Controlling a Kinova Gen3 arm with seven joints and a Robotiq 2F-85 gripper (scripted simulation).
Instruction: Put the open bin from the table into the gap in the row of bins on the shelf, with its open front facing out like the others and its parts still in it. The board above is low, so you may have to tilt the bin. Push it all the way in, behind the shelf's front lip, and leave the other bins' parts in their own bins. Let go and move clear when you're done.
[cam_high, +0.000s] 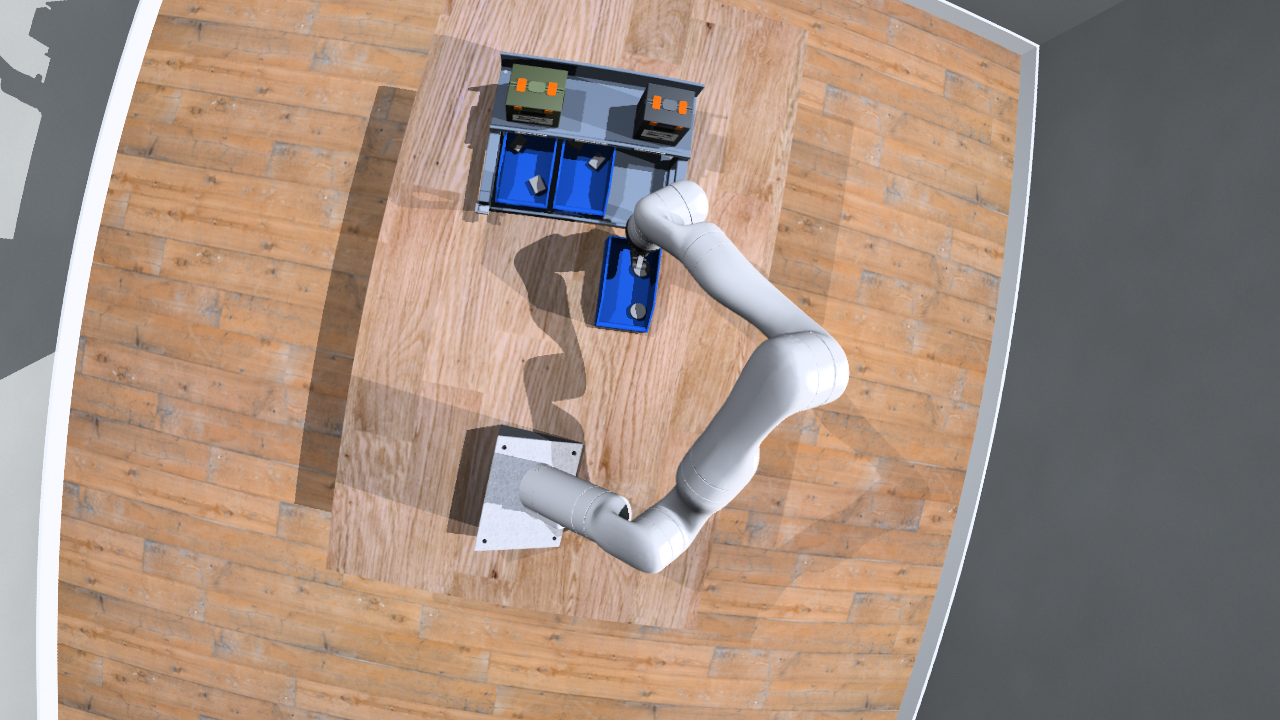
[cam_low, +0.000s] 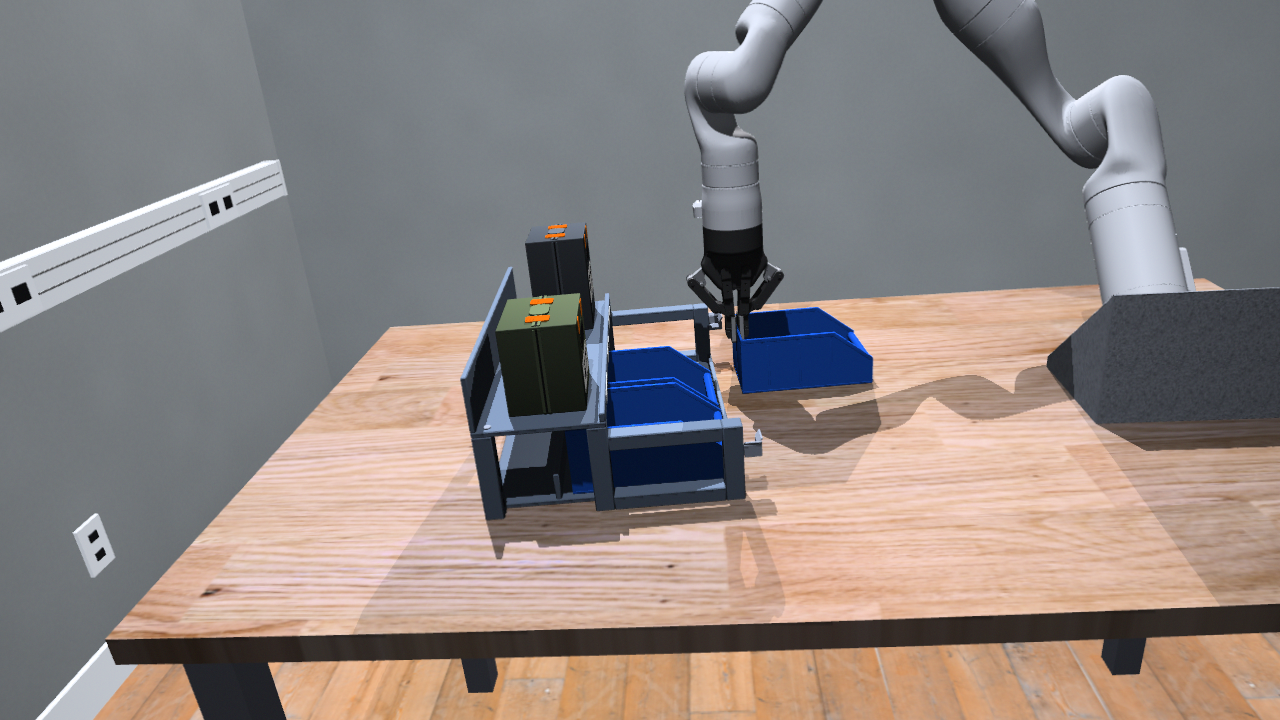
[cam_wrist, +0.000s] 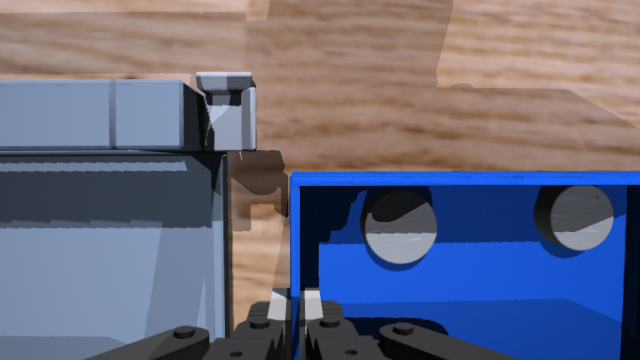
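My gripper is now 60 mm above the round grey part, 50 mm past it and 20 mm to the left of it. The rest, counted from my hand: green box (240 mm ahead, 210 mm to the left, 80 mm above); then dark box (220 mm ahead, 90 mm above, 20 mm to the right); then shelf (160 mm ahead, 100 mm to the left, 10 mm below).
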